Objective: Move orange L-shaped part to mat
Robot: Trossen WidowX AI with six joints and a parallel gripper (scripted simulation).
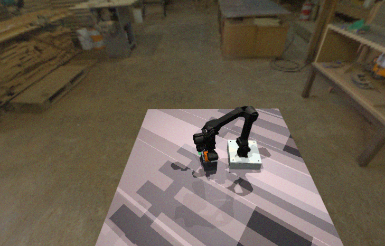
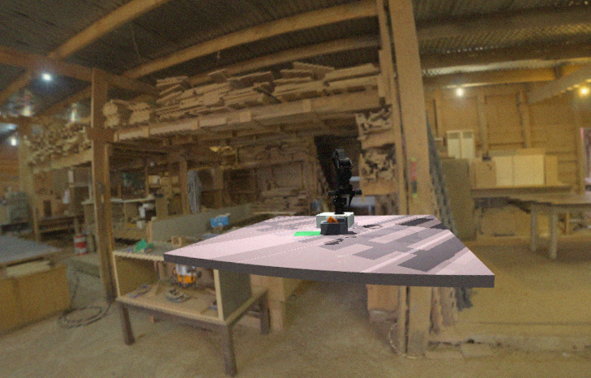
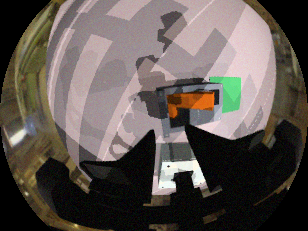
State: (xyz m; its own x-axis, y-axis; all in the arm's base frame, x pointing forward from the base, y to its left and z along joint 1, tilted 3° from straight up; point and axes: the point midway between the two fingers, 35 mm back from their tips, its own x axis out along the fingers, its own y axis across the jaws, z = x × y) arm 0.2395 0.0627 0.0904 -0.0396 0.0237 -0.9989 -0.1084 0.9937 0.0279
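Right now the orange L-shaped part is 40 mm to the right of my gripper tip and 100 mm below it. Also, from my gripper tip: green mat (20 mm ahead, 220 mm to the right, 160 mm below).
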